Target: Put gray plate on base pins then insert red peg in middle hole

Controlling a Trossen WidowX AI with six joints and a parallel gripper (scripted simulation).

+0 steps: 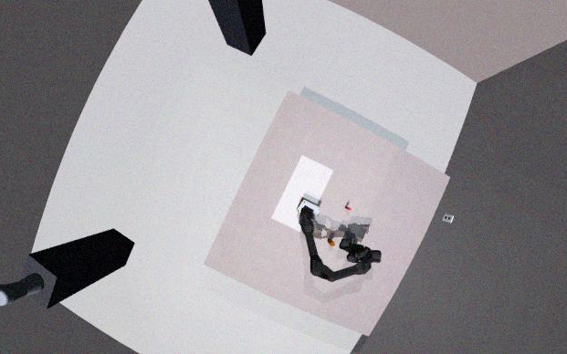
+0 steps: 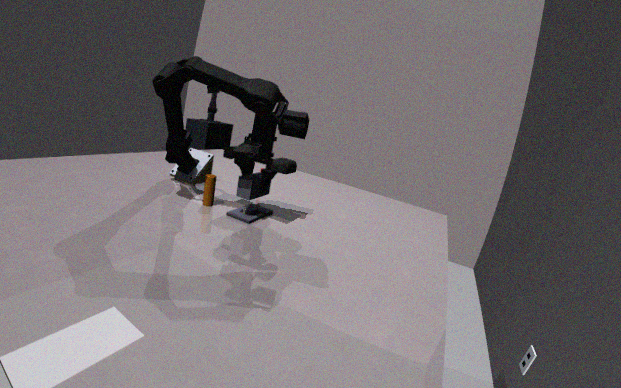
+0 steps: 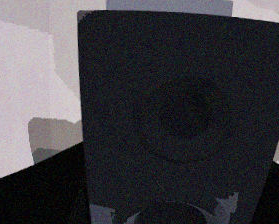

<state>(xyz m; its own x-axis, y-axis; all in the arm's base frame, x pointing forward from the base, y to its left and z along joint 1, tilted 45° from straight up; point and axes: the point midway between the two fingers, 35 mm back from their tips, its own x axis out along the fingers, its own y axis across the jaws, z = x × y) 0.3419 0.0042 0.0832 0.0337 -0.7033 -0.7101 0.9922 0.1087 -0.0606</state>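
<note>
Now: the base 50 mm below my gripper tip. Also, from my gripper tip: orange cylinder 110 mm behind, 50 mm to the right, 20 mm below; red peg 120 mm behind, 190 mm to the left, 20 mm below; gray plate 30 mm above.
</note>
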